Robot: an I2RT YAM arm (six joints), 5 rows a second.
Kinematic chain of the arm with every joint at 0, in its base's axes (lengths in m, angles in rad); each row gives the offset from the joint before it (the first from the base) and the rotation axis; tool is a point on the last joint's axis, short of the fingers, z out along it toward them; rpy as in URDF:
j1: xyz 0 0 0.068 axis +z
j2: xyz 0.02 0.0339 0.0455 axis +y
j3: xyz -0.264 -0.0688 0 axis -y
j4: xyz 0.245 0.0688 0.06 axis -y
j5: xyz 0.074 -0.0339 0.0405 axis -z
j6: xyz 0.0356 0 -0.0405 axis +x
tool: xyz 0 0 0 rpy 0 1.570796 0
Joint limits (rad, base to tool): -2.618..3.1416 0..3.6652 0..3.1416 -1.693..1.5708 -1.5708..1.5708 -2.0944..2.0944
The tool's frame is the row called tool.
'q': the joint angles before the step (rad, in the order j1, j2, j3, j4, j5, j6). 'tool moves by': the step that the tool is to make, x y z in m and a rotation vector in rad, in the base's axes. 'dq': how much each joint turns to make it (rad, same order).
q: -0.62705, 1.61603, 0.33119, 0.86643, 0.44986, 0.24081
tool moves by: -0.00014, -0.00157, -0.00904, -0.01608, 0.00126, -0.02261
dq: -0.00228, 0.06614, -0.00868, 0.08547, 0.02414, -0.00495
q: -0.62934, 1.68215, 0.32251, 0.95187, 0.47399, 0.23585
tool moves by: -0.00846, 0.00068, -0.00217, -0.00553, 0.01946, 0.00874
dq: -0.02037, -0.00837, -0.03031, 0.02276, -0.02037, -0.02937
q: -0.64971, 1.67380, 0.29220, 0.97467, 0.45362, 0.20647
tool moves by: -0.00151, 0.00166, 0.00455, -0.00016, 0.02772, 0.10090
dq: -0.01107, -0.04316, -0.00842, -0.03096, -0.09624, -0.06502
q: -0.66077, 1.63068, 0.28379, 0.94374, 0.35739, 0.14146
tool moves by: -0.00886, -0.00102, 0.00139, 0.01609, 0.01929, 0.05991
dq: -0.03856, -0.04260, -0.02011, -0.03509, -0.09049, -0.04081
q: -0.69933, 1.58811, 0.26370, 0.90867, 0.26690, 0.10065
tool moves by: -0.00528, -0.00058, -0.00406, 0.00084, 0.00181, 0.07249
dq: -0.02977, 0.01645, -0.02221, 0.04603, -0.09350, -0.04247
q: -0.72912, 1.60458, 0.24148, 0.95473, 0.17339, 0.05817
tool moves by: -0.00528, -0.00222, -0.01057, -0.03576, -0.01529, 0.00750
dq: -0.02559, 0.10099, -0.02978, 0.17066, -0.02455, -0.02772
